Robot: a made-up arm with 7 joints.
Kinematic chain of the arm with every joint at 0, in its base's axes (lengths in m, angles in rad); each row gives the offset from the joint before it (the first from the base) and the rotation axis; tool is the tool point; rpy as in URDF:
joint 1: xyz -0.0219 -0.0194 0.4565 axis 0 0.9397 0.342
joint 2: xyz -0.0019 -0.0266 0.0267 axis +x
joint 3: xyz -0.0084 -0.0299 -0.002 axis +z
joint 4: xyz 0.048 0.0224 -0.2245 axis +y
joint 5: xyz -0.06 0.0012 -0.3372 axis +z
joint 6: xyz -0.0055 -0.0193 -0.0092 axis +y
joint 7: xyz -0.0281 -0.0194 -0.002 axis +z
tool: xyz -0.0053 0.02 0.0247 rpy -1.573 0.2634 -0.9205
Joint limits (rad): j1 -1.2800..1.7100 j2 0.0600..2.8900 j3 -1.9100..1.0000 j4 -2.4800..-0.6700 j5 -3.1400..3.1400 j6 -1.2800..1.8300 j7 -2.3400..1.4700
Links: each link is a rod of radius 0.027 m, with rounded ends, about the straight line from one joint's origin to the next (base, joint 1, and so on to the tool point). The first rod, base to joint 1, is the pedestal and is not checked.
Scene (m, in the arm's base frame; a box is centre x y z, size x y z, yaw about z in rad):
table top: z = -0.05
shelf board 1: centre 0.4 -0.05 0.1 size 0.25 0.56 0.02 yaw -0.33
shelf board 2: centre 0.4 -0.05 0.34 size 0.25 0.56 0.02 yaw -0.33
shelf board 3: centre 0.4 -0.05 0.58 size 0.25 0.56 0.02 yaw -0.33
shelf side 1: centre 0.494 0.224 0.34 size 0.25 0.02 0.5 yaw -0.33
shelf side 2: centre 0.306 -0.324 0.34 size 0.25 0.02 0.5 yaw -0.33
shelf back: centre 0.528 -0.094 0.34 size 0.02 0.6 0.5 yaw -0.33
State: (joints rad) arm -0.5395 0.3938 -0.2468 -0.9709 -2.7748 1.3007 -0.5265
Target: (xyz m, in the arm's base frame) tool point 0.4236 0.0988 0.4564
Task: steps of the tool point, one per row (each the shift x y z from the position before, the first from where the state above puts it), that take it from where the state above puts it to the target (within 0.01 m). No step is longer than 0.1 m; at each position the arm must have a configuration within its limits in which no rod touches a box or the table.
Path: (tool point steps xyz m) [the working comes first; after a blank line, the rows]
Joints at the target: -0.6436 0.6335 0.0560 -1.3855 -2.8120 1.2039 -0.4595
Straight joint move there: touches shelf board 2.

1: -0.0466 -0.0010 -0.0263
2: -0.0531 0.0170 -0.0080
3: -0.0599 0.0293 0.0085
4: -0.0652 0.0317 0.0258
5: 0.0310 0.0335 0.0837
6: 0.0045 0.0262 0.0855
7: -0.0211 0.0209 0.0769
8: 0.0900 -0.0281 0.0000
9: 0.0703 -0.0312 0.0006
10: 0.0491 -0.0124 -0.0006

